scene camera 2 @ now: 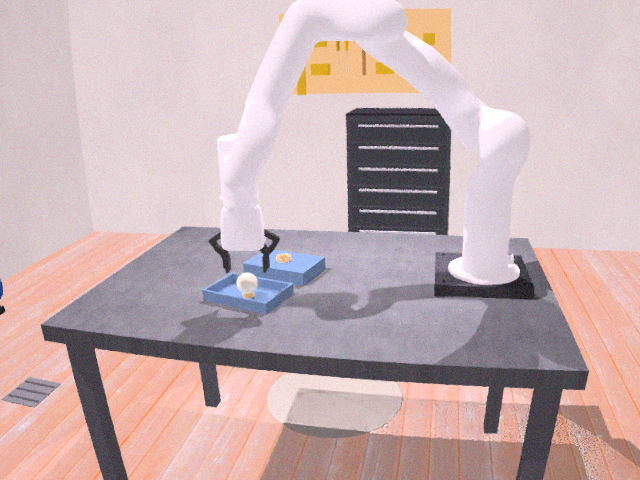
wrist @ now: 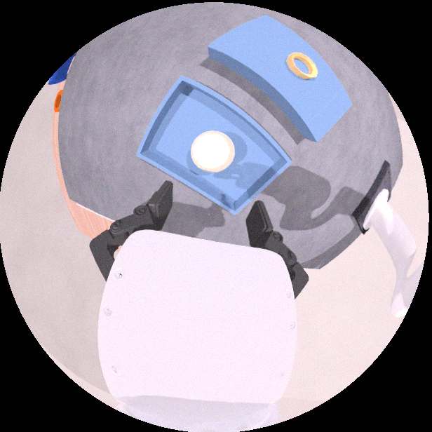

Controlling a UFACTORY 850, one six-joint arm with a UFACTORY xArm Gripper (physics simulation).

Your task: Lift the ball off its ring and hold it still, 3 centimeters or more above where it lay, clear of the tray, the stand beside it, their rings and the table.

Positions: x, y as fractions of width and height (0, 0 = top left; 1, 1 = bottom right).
gripper: scene camera 2 0.39, 0.56; wrist 0.49, 0.47
